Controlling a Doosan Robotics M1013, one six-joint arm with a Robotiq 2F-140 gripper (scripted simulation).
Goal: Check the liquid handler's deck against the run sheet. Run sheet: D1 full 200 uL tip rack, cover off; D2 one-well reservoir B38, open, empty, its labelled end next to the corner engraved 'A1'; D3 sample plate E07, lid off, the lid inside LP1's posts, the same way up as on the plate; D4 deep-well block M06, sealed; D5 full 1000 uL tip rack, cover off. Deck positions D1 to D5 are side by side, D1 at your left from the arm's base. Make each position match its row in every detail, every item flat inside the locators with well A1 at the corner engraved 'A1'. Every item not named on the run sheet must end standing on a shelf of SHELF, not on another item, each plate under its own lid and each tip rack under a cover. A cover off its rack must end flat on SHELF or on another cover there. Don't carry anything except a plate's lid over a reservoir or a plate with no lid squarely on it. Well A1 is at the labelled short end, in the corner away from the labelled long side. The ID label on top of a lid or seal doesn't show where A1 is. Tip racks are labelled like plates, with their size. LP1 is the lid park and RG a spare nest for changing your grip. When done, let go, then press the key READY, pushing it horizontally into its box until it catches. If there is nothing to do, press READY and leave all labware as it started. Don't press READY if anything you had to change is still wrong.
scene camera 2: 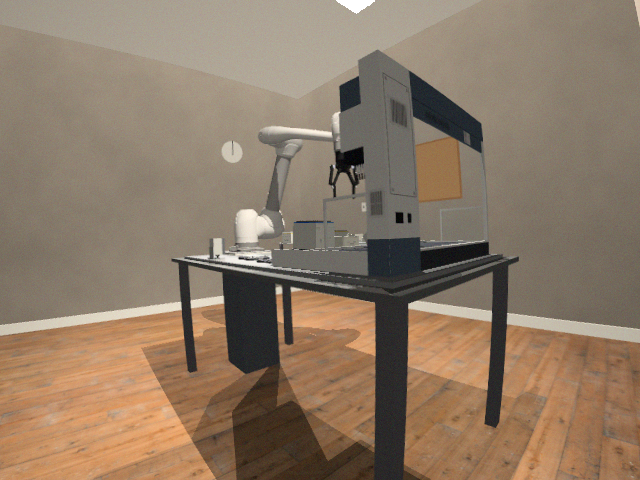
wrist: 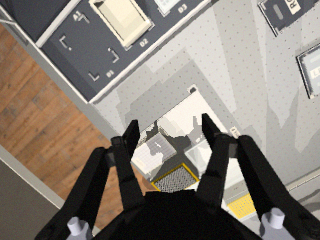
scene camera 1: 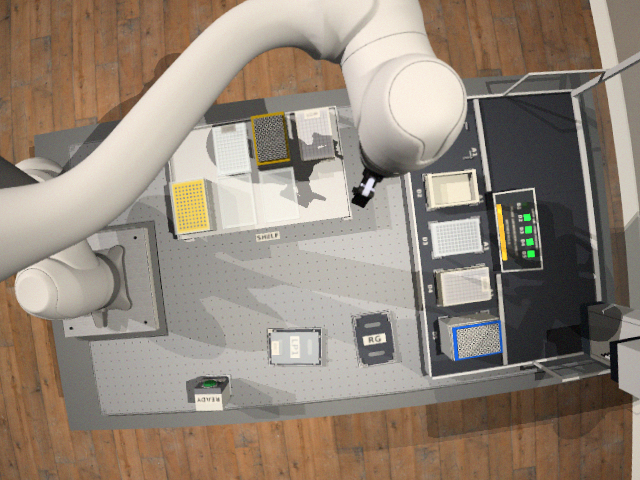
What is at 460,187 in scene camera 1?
A cream reservoir.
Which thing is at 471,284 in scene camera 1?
A deep-well block.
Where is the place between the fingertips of my gripper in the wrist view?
At 169,125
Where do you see a blue-framed tip rack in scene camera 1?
468,336
